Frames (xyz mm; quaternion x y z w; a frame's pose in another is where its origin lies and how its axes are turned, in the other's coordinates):
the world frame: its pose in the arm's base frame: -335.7 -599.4 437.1 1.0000 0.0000 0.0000 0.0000
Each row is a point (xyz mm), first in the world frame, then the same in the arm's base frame.
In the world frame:
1: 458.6 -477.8 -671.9
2: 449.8 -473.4 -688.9
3: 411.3 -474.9 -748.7
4: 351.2 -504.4 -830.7
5: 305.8 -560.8 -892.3
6: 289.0 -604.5 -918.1
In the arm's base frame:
1: 122.9 -121.6 1109.0
2: 114.1 -126.0 1126.0
3: 75.6 -124.5 1185.8
4: 15.5 -95.0 1267.8
5: -29.9 -38.6 1329.4
6: -46.7 5.1 1355.2

